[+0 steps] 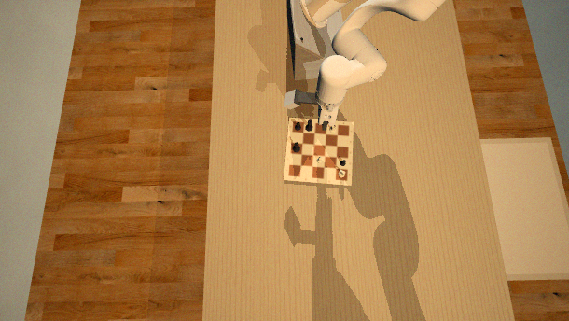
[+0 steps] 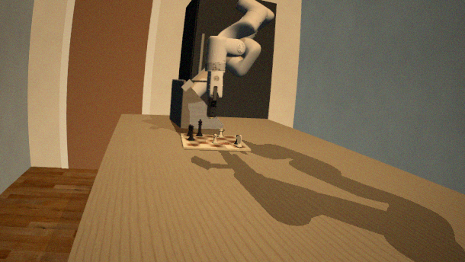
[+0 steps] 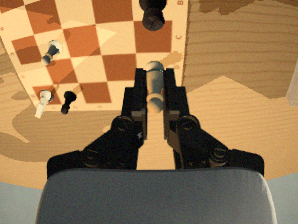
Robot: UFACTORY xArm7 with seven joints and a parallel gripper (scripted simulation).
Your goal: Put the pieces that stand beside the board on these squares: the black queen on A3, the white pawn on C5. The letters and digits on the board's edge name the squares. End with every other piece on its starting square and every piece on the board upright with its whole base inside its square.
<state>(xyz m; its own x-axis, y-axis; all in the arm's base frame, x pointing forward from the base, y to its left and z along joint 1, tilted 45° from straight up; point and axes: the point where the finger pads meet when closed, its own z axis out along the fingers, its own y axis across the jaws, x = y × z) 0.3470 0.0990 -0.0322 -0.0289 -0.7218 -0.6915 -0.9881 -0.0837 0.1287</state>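
Right now my hand is 100 mm above the chessboard and 80 mm short of it. From my hand the other things lie so: black pawn (120 mm ahead, 80 mm to the left, 80 mm below).
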